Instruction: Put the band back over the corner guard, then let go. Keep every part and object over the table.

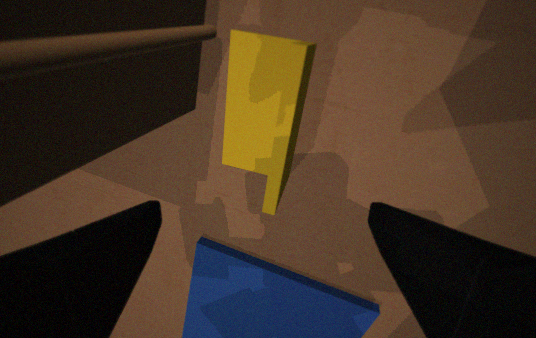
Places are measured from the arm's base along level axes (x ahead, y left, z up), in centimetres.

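Pixels of known places: gripper, fingertip midpoint: (267, 211).
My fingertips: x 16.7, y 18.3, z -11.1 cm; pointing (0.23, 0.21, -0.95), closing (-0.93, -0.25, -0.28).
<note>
Behind a point stands the place of what it marks.
My gripper (267, 211) {x 16.7, y 18.3, z -11.1 cm} is wide open, with black fingertips at the lower left and lower right and nothing held between them. A yellow flat part (262, 100) {x 19.3, y 15.5, z -16.8 cm} with a narrow leg at its lower right shows at the upper middle, beyond the fingertips. A blue slab (270, 300) {x 13.8, y 31.2, z -16.7 cm} with a dark far edge shows at the bottom between the fingers, partly cut off by the frame. I cannot tell which part is the corner guard, and no band can be made out.
A large dark block (100, 110) {x 23.1, y 15.6, z -9.3 cm} fills the upper left. A brown rod (125, 42) {x 22.6, y 13.3, z -9.7 cm} runs across in front of it and ends near the yellow part. The brown table top (400, 165) {x 10.5, y 16.4, z -17.5 cm} lies below, with several shadows across it.
</note>
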